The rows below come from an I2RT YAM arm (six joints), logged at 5 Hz.
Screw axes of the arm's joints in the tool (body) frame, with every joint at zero. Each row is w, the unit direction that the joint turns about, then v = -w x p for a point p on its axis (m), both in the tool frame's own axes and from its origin. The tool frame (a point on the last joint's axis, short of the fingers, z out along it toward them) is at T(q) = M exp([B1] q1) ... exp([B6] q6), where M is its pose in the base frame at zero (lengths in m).
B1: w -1 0 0 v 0 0.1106 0
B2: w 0 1 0 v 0.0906 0 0.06
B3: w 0 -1 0 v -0.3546 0 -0.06
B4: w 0 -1 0 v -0.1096 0 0
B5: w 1 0 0 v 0 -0.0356 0
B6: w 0 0 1 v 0 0 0
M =
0 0 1 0.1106
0 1 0 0
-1 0 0 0.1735
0 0 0 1
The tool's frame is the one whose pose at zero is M.
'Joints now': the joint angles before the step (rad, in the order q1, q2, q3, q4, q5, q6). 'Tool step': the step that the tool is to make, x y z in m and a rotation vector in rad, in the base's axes. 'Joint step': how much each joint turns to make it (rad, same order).
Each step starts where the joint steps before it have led.
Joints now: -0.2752 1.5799 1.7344 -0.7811 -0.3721 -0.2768
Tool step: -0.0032 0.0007 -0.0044 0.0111 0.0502 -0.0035
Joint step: -0.0001 0.0001 0.0002 -0.0515 0.0045 -0.0003
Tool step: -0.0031 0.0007 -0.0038 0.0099 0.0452 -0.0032
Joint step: -0.0001 0.0000 0.0001 -0.0463 0.0042 -0.0001
